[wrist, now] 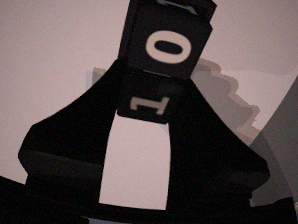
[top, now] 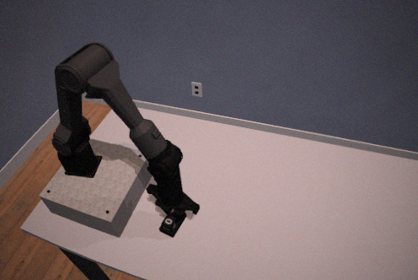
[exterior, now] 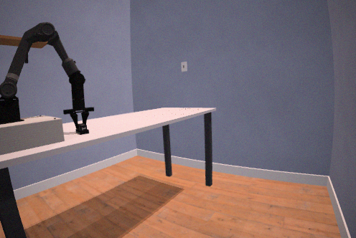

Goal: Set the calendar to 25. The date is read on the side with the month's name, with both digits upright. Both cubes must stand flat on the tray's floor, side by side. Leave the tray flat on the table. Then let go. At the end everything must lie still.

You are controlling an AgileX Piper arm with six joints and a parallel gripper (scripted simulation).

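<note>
Now: hand right at the cube.
</note>
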